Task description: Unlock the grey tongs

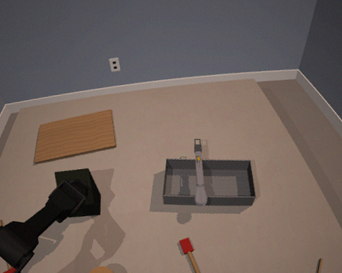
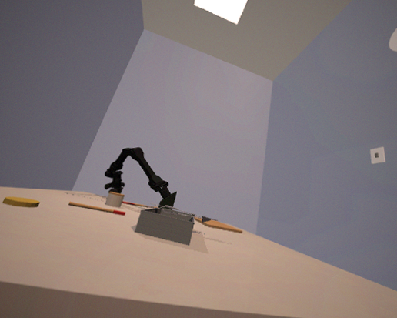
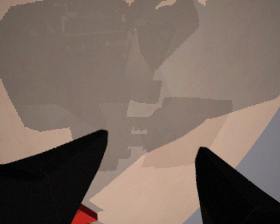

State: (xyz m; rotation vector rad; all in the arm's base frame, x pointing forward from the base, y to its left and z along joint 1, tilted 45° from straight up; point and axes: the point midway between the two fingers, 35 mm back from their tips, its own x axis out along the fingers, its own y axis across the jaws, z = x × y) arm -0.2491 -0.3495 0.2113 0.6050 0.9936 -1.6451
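Now: gripper tip 67 cm short of the yellow lock piece, 54 cm to the right of it and 5 cm below it. Also, from my gripper tip: grey roasting tin (70 cm ahead, 46 cm to the left, 1 cm above); wooden board (75 cm to the left, 14 cm ahead, 1 cm below).
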